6 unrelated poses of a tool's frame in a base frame.
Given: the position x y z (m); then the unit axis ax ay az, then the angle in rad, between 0 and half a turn.
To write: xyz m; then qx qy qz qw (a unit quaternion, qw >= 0). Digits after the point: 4 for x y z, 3 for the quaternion.
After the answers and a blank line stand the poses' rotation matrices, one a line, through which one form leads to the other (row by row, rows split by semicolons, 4 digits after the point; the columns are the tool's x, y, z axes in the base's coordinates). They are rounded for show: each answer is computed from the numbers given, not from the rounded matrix.
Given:
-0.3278 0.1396 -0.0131 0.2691 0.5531 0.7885 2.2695
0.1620 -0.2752 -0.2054 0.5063 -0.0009 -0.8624 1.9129
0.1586 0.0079 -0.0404 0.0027 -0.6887 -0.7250 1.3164
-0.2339 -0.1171 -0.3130 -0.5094 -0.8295 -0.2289 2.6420
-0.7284 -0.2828 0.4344 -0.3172 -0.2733 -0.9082 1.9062
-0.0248 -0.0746 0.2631 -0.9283 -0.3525 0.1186 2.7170
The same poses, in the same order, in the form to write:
-0.3278 0.1396 -0.0131 0.244 0.501 0.715 0.422
0.1620 -0.2752 -0.2054 0.414 -0.001 -0.705 0.576
0.1586 0.0079 -0.0404 0.002 -0.421 -0.443 0.791
-0.2339 -0.1171 -0.3130 -0.494 -0.804 -0.222 0.247
-0.7284 -0.2828 0.4344 -0.259 -0.223 -0.740 0.579
-0.0248 -0.0746 0.2631 -0.907 -0.345 0.116 0.211

-0.5242 -0.3592 0.7721; 0.8483 -0.1406 0.5106; -0.0748 0.9226 0.3784
0.0068 0.8118 -0.5839; -0.8130 -0.3355 -0.4759; -0.5822 0.4780 0.6577
0.2517 0.7003 -0.6680; -0.7031 0.6066 0.3711; 0.6651 0.3763 0.6450
-0.3905 0.9031 -0.1784; 0.6838 0.4143 0.6006; 0.6164 0.1125 -0.7794
-0.1954 0.9727 0.1248; -0.7423 -0.2299 0.6294; 0.6409 0.0304 0.7670
0.7357 0.5765 -0.3556; 0.6742 -0.6737 0.3025; -0.0652 -0.4623 -0.8843

